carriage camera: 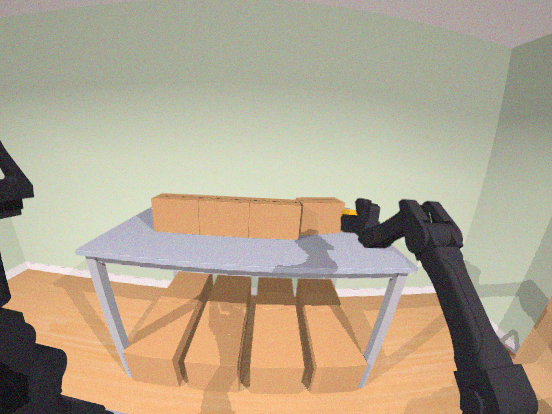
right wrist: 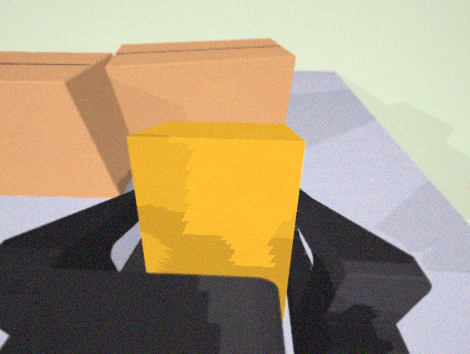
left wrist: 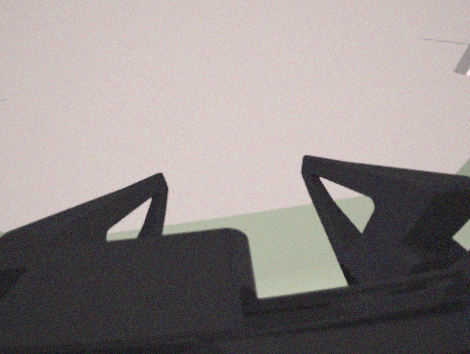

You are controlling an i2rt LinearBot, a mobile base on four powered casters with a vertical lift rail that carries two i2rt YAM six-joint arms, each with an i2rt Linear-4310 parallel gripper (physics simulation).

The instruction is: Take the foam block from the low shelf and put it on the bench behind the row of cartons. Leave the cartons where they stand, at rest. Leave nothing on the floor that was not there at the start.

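Frame: origin at the left arm's base, x ahead, y left, z up, level; centimetres.
Seen in the pictures: left gripper, fingertip midpoint: [left wrist: 234,172]; right gripper, fingertip midpoint: [carriage camera: 347,218] [right wrist: 225,183].
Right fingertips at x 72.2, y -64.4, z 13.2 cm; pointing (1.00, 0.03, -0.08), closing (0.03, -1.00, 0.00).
Observation:
A point is followed by its place in that frame.
The yellow foam block [carriage camera: 349,212] {x 68.8, y -63.5, z 16.8 cm} [right wrist: 225,190] {x 68.6, y -64.9, z 16.2 cm} is between the fingers of my right gripper [right wrist: 225,183] {x 72.2, y -64.4, z 13.2 cm}, which is shut on it, near the right end of the carton row. The cartons [carriage camera: 224,217] [right wrist: 45,135] stand in a row on the grey bench [carriage camera: 200,252] {x 66.6, y -2.2, z -4.6 cm} [right wrist: 400,220] {x 85.1, y -87.7, z -4.6 cm}. The rightmost carton [carriage camera: 322,215] {x 94.7, y -58.7, z 6.5 cm} [right wrist: 210,90] {x 95.0, y -59.7, z 9.6 cm} is set slightly apart in angle and depth from its neighbour, and shows beyond the block in the right wrist view. My left gripper [left wrist: 234,172] {x 3.4, y -0.1, z 43.7 cm} is open and empty, facing the ceiling; part of it shows at the left edge of the carriage view.
Several long brown boxes [carriage camera: 277,345] {x 74.4, y -39.4, z -69.0 cm} lie side by side beneath the bench, between its legs [carriage camera: 107,300] {x 59.8, y 47.2, z -33.7 cm} [carriage camera: 384,325] {x 63.9, y -92.1, z -40.4 cm}. A green wall [carriage camera: 250,125] {x 151.6, y -10.9, z 55.0 cm} rises behind the bench. A brown object [carriage camera: 537,335] {x 61.6, y -208.5, z -56.9 cm} shows at the right edge of the carriage view.

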